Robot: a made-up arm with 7 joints. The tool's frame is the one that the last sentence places.
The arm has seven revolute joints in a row. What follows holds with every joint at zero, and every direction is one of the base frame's. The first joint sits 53.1 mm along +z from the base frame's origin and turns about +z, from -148.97 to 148.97 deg. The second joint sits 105.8 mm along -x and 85 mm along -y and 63.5 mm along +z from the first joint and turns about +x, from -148.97 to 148.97 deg. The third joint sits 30.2 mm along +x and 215 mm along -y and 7.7 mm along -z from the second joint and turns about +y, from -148.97 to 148.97 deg. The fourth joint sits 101.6 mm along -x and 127.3 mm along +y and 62.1 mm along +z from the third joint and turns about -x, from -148.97 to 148.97 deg. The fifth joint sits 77 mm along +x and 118.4 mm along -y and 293.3 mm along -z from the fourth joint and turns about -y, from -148.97 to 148.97 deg. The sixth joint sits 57.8 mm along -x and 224.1 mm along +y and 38.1 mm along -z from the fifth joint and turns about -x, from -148.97 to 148.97 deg. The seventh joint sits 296.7 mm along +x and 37.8 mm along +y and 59.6 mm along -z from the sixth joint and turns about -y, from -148.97 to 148.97 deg. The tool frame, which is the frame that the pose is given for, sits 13.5 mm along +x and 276.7 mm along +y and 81.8 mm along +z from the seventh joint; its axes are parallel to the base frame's.
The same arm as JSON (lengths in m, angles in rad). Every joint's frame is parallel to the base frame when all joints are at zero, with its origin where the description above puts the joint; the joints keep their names.
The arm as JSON. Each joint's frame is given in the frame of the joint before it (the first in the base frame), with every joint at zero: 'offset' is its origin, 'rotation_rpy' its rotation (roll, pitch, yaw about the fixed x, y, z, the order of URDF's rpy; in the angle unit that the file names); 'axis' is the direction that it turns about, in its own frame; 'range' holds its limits. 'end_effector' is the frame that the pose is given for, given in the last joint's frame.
{"length_unit": "m", "angle_unit": "rad", "chain": [
  {"id": "joint 1", "offset": [0.0, 0.0, 0.0531], "rotation_rpy": [0.0, 0.0, 0.0], "axis": "+z", "range": [-2.6, 2.6]},
  {"id": "joint 2", "offset": [-0.1058, -0.085, 0.0635], "rotation_rpy": [0.0, 0.0, 0.0], "axis": "+x", "range": [-2.6, 2.6]},
  {"id": "joint 3", "offset": [0.0302, -0.215, -0.0077], "rotation_rpy": [0.0, 0.0, 0.0], "axis": "+y", "range": [-2.6, 2.6]},
  {"id": "joint 4", "offset": [-0.1016, 0.1273, 0.0621], "rotation_rpy": [0.0, 0.0, 0.0], "axis": "-x", "range": [-2.6, 2.6]},
  {"id": "joint 5", "offset": [0.077, -0.1184, -0.2933], "rotation_rpy": [0.0, 0.0, 0.0], "axis": "-y", "range": [-2.6, 2.6]},
  {"id": "joint 6", "offset": [-0.0578, 0.2241, -0.0381], "rotation_rpy": [0.0, 0.0, 0.0], "axis": "-x", "range": [-2.6, 2.6]},
  {"id": "joint 7", "offset": [0.2967, 0.0378, -0.0596], "rotation_rpy": [0.0, 0.0, 0.0], "axis": "-y", "range": [-2.6, 2.6]}
], "end_effector": {"offset": [0.0135, 0.2767, 0.0818], "rotation_rpy": [0.0, 0.0, 0.0]}}

